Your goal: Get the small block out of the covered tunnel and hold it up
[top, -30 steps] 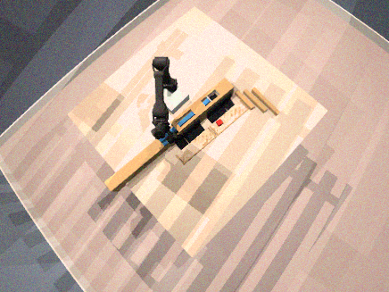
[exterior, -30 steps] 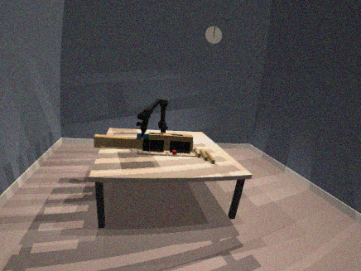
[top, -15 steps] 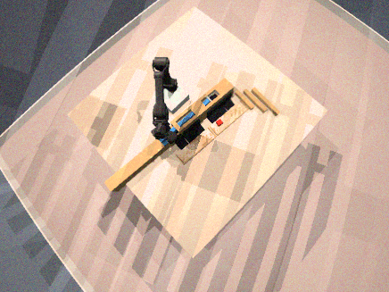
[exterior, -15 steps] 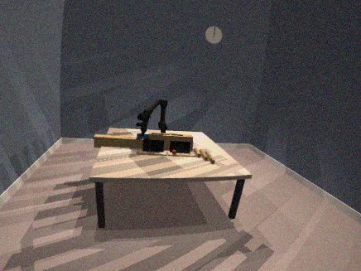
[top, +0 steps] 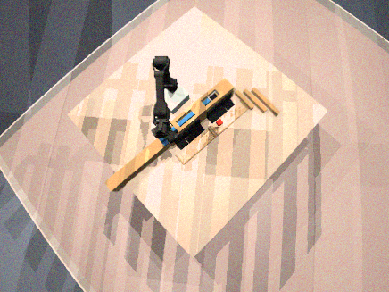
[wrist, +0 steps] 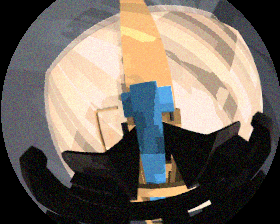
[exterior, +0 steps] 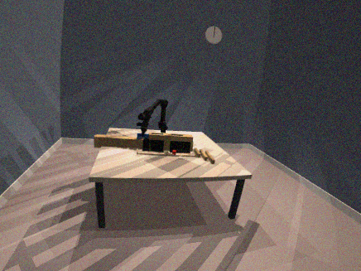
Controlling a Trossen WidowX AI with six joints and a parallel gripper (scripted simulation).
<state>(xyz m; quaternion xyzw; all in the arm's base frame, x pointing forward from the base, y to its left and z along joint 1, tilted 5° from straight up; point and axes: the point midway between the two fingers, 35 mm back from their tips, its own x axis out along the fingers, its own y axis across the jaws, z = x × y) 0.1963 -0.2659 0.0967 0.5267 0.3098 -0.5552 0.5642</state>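
My gripper tip is now 30 mm short of the wooden tunnel, 40 mm to the right of it and 50 mm above it. From my gripper tip the other things lie so: small red block (180 mm ahead, 290 mm to the left, 100 mm below).
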